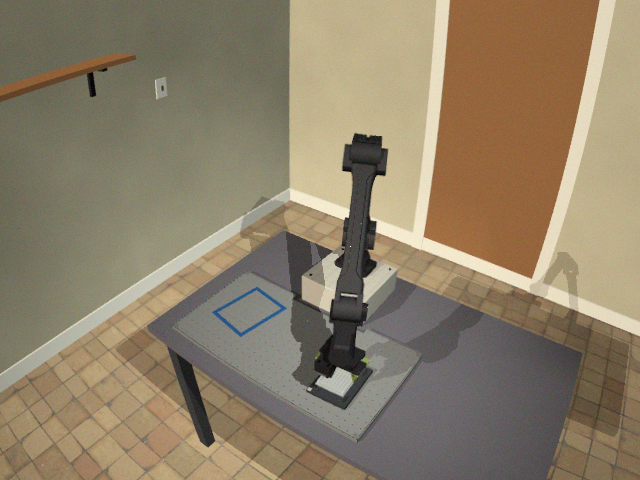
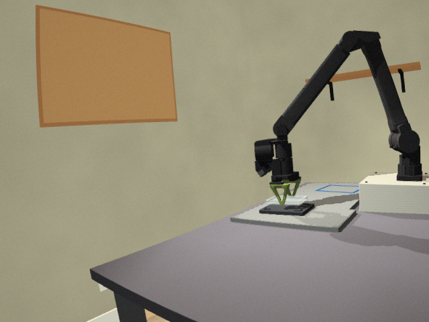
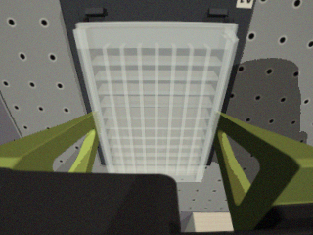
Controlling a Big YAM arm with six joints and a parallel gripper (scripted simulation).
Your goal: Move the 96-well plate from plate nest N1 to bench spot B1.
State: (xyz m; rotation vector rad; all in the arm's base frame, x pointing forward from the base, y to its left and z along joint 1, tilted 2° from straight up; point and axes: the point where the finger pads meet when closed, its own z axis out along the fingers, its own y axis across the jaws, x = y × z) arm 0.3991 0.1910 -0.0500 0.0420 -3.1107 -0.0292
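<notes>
Now: hand 30 mm above the black plate nest. The rest, counted from my hand: 96-well plate right at my hand.
</notes>
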